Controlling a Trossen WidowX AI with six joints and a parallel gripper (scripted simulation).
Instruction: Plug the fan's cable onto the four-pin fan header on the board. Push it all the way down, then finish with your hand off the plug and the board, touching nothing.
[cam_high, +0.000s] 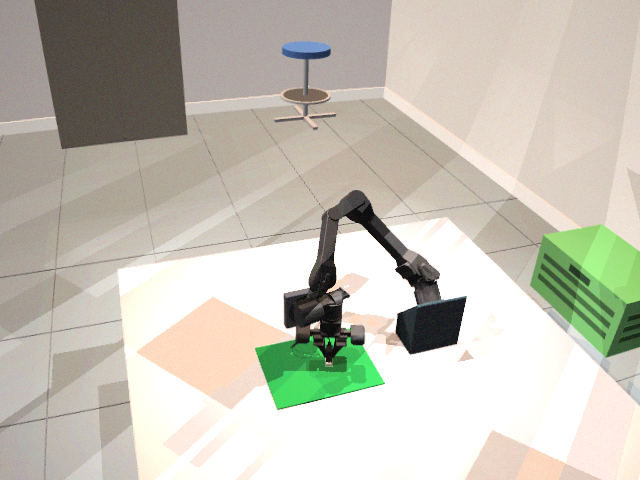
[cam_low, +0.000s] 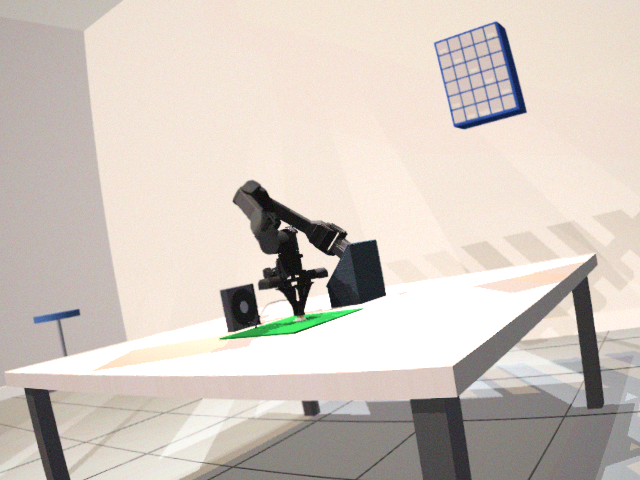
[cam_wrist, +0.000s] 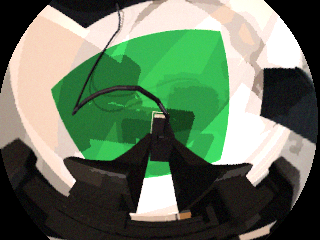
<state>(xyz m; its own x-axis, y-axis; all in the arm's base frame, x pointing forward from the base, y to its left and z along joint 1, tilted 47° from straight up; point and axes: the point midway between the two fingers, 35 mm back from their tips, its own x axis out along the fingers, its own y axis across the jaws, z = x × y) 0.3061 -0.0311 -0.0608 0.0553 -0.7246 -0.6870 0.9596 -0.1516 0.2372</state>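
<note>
My gripper tip is now 30 mm above the pale four-pin header. Round my gripper tip: dark plug (10 mm above); green board (30 mm ahead, 40 mm below); black fan (20 mm ahead, 190 mm to the right, 30 mm above).
</note>
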